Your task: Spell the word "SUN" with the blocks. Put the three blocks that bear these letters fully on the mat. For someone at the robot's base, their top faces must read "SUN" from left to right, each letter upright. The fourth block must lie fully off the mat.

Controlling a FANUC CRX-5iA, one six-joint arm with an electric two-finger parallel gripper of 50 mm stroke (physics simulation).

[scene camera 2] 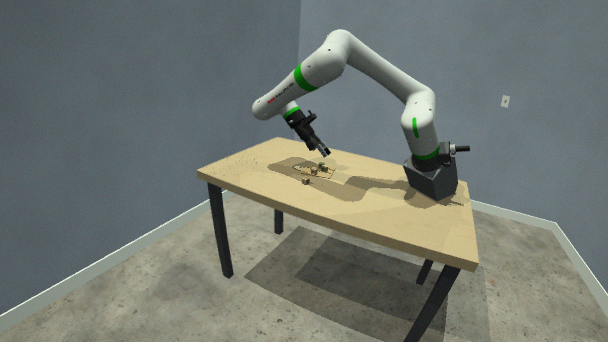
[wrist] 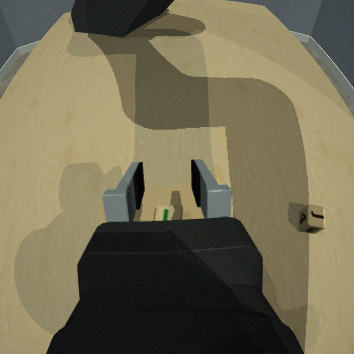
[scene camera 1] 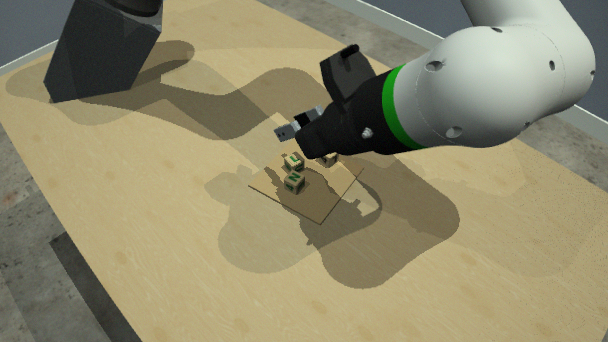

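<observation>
The mat (scene camera 1: 320, 209) (scene camera 2: 327, 175) (wrist: 155, 194) carries three blocks. The block with a green L on top (scene camera 1: 294, 161) (scene camera 2: 324, 169) is partly hidden by my gripper in the wrist view, where a green-marked block (wrist: 164, 212) shows. The block with a green N on top (scene camera 1: 294, 182) (scene camera 2: 321, 165) stands close beside it. The S block (scene camera 1: 328, 159) (scene camera 2: 314, 171) is largely hidden in scene camera 1. The fourth block (scene camera 2: 306, 181) (wrist: 312, 219), marked in black, lies off the mat. My gripper (scene camera 1: 288, 126) (scene camera 2: 326, 151) (wrist: 166, 174) is open, empty and tilted, above the blocks.
The robot's base (scene camera 1: 102, 55) (scene camera 2: 432, 177) (wrist: 117, 15) stands on the wooden table (scene camera 1: 165, 260) (scene camera 2: 350, 215) (wrist: 45, 140). Arm shadows cross the table and the mat. In scene camera 1, the arm's wrist covers the area behind the S block.
</observation>
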